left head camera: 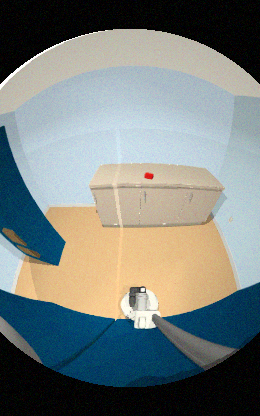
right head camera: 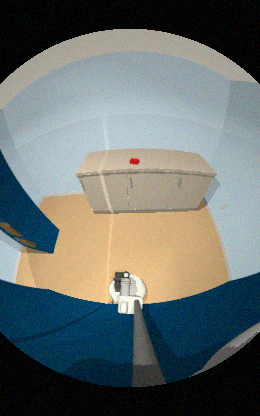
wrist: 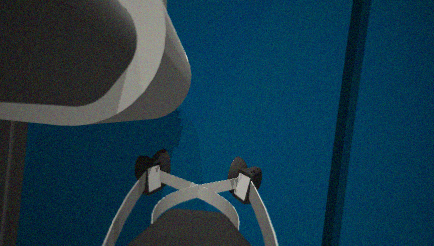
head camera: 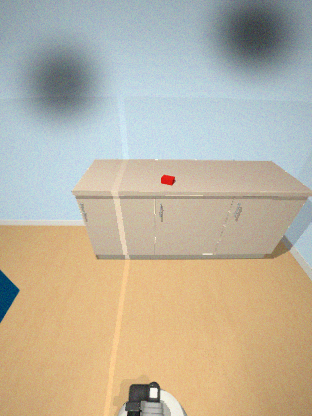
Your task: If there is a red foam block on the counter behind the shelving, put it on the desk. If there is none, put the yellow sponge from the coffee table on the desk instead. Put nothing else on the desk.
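Frame: origin at the robot's base, x back, y up, z left, level; millimetres.
Seen in the pictures: gripper, fingertip midpoint: (left head camera: 131, 319) (right head camera: 116, 304) (wrist: 199, 167).
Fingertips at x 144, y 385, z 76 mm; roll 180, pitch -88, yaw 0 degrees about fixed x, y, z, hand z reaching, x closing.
Observation:
Pixels of each thing's middle, then the offset from my fingertips to it. "pt": a spot on its surface instead. Level surfaces: height alone.
- red foam block at the middle of its body: (head camera: 167, 180) (right head camera: 133, 160) (left head camera: 148, 175) dx -1403, dy +520, dz -128 mm
- beige counter at its surface level: dy +497 mm
- Blue shelving at a spot on its surface: (left head camera: 35, 215) pt dx -819, dy +389, dz +1199 mm
- Wood floor at its surface level: dy -413 mm
A red foam block (head camera: 168, 180) (left head camera: 149, 176) (right head camera: 134, 161) lies on the top of the beige counter (head camera: 225, 175) (left head camera: 185, 174) (right head camera: 175, 159), left of the middle and near the front edge. The counter stands against the far wall, ahead of the robot. My gripper (wrist: 199, 167) is open in the wrist view, with its two fingertips apart and a blue surface behind them. It is well away from the block. The desk, the coffee table and the yellow sponge do not show in these views.
Blue shelving (left head camera: 35, 215) (right head camera: 25, 205) stands on the left, and its corner shows in the head camera view (head camera: 7, 295). A blue panel (left head camera: 100, 345) (right head camera: 90, 330) (wrist: 260, 100) is close to the robot, beside the arm. Wood floor (head camera: 200, 310) lies between the robot and the counter.

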